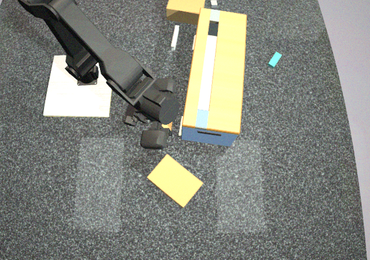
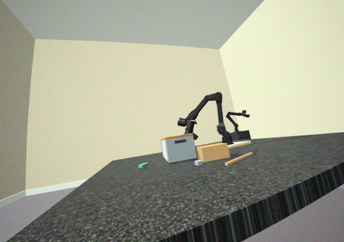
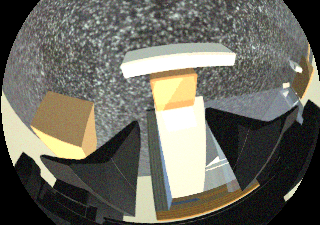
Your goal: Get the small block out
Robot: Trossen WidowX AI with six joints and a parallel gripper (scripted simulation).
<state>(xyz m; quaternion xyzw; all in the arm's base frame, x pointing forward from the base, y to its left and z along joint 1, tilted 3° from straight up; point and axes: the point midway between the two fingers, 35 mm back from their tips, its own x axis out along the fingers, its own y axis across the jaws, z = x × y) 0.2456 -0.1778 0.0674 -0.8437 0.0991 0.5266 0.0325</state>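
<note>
Now: gripper tip 2 cm past the small block, 1 cm to the right of it and 2 cm above it. Round my gripper tip: wooden stick (3 cm ahead, 56 cm to the left, 4 cm below); then long box (9 cm ahead, 15 cm to the left, 2 cm above); then teal block (35 cm ahead, 23 cm to the left, 3 cm below).
</note>
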